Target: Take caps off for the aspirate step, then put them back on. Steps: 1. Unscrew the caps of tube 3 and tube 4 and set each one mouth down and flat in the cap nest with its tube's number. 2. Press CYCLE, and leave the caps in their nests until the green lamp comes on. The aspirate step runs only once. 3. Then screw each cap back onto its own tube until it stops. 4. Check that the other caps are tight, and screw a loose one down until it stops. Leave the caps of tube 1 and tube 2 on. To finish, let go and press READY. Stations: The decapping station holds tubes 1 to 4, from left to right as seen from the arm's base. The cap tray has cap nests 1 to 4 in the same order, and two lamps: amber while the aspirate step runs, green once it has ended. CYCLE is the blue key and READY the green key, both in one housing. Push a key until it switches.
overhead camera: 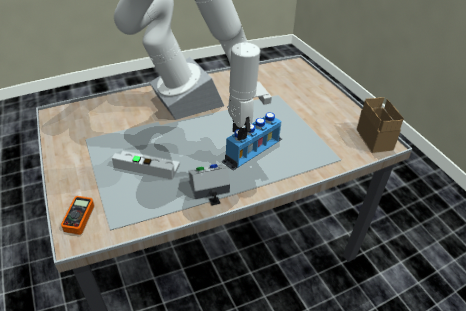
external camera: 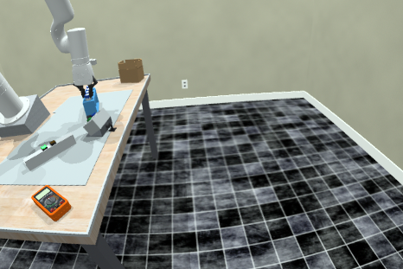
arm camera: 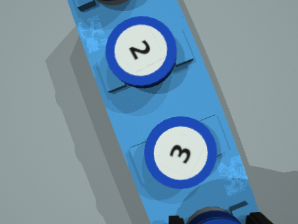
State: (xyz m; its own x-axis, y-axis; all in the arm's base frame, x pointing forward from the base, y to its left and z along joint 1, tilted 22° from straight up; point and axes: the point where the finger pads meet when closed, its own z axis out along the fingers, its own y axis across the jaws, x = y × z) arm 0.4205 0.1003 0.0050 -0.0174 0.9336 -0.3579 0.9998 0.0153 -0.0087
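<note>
My gripper is now 10 mm above the blue-and-white cap. Also, from my hand: green key: 160 mm to the right, 70 mm ahead, 60 mm below; blue key: 120 mm to the right, 70 mm ahead, 60 mm below; key housing: 140 mm to the right, 90 mm ahead, 80 mm below.
</note>
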